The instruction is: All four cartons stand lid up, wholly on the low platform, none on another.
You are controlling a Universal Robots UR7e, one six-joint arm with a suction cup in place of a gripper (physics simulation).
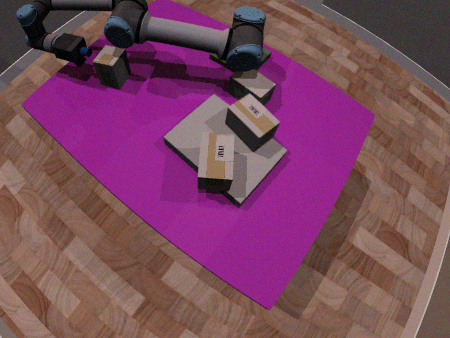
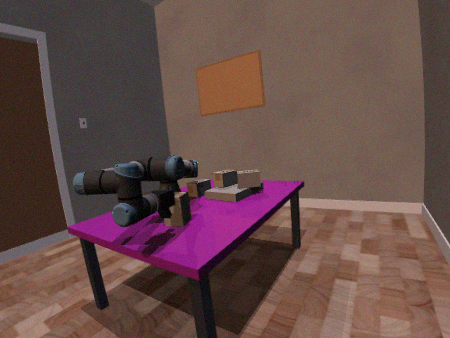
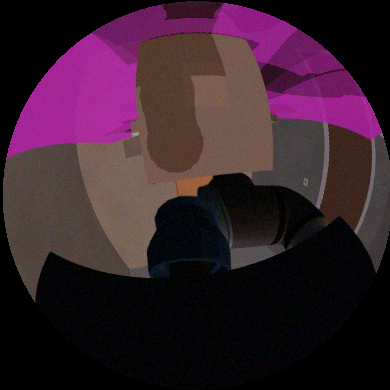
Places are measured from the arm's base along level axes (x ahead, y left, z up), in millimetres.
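Where they show: hand at its tool point: [image 1: 89,52] [image 3: 186,224].
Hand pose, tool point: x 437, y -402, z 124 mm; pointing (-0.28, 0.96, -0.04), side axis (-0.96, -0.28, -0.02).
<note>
Things, the pixels of their centre, and the offset from my tool point. Level surfaces: height alone.
- tall carton at the middle of its body: [image 3: 198,98] [image 1: 112,67] [image 2: 176,208] dx -42, dy +61, dz -86 mm
- low grey platform at the middle of its body: [image 1: 225,146] [image 2: 235,190] dx -39, dy +595, dz -130 mm
- fourth carton at the middle of its body: [image 1: 251,88] [image 2: 199,187] dx -284, dy +535, dz -108 mm
- magenta table at its surface level: dz -154 mm
My suction cup [image 1: 89,51] [image 3: 187,215] is off and holds nothing; a gap parts it from a tall carton [image 1: 114,72] [image 2: 181,210] [image 3: 215,115] standing on the table at the left. The low grey platform [image 1: 185,122] [image 2: 220,196] bears two cartons with tape and label up. The front one [image 1: 226,167] [image 2: 250,179] overhangs the platform's front-left edge. The back one [image 1: 245,122] [image 2: 227,178] lies at the back-right edge; whether it overhangs is unclear. A fourth carton [image 1: 255,84] [image 2: 200,188] lies on the table behind the platform, a plain face up.
The magenta table [image 1: 125,145] [image 2: 225,225] bears everything. The arm [image 1: 185,37] [image 2: 155,169] reaches from its base beside the fourth carton across the back of the table to the left. A green plate [image 1: 216,60] shows under the arm's base.
</note>
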